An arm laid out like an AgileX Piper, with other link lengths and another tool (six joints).
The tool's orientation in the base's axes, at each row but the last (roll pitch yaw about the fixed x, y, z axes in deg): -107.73 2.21 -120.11; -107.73 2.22 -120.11; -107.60 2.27 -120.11; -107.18 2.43 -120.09; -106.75 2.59 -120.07; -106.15 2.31 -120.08; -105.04 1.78 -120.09; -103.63 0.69 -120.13; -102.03 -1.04 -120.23; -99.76 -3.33 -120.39; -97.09 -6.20 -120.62; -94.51 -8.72 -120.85; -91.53 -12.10 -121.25
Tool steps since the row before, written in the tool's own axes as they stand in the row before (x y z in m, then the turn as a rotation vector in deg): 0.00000 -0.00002 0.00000 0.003 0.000 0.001; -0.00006 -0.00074 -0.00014 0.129 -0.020 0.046; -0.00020 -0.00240 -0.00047 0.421 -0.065 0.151; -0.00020 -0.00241 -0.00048 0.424 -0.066 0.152; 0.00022 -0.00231 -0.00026 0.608 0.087 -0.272; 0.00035 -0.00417 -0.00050 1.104 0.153 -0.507; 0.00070 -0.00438 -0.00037 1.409 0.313 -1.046; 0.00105 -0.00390 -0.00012 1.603 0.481 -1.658; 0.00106 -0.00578 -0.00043 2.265 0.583 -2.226; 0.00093 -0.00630 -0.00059 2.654 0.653 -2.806; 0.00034 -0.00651 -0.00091 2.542 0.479 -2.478; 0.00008 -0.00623 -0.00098 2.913 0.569 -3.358; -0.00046 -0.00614 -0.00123 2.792 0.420 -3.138
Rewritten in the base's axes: 0.00000 0.00000 0.00002 -0.001 -0.003 0.000; 0.00010 -0.00002 0.00075 -0.022 -0.137 0.000; 0.00029 -0.00005 0.00244 -0.070 -0.447 0.000; 0.00027 -0.00004 0.00245 -0.070 -0.450 0.000; 0.00020 -0.00049 0.00227 -0.551 -0.382 -0.032; 0.00033 -0.00079 0.00413 -1.011 -0.689 -0.050; 0.00026 -0.00111 0.00430 -1.650 -0.671 -0.075; 0.00014 -0.00135 0.00381 -2.296 -0.520 -0.096; 0.00020 -0.00122 0.00576 -3.127 -0.801 -0.065; 0.00014 -0.00073 0.00635 -3.826 -0.839 -0.013; 0.00010 0.00037 0.00657 -3.464 -0.908 0.106; 0.00003 0.00100 0.00623 -4.412 -0.772 0.142; -0.00001 0.00204 0.00594 -4.144 -0.761 0.257
